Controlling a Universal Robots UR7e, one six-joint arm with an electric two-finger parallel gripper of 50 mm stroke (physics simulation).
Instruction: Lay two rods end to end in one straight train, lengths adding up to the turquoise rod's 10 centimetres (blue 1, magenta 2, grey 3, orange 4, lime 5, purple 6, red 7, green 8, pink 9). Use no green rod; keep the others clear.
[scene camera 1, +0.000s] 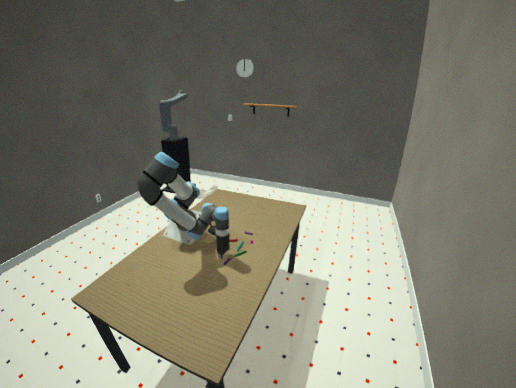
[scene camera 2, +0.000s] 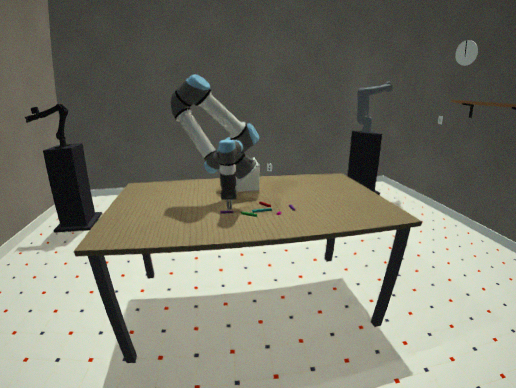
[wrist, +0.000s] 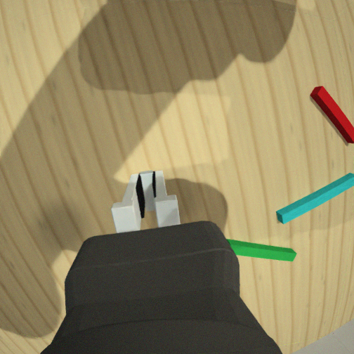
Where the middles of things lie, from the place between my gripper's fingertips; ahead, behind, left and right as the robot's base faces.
My gripper is now 100 mm short of the green rod (wrist: 242, 248) and 80 mm to the right of it.
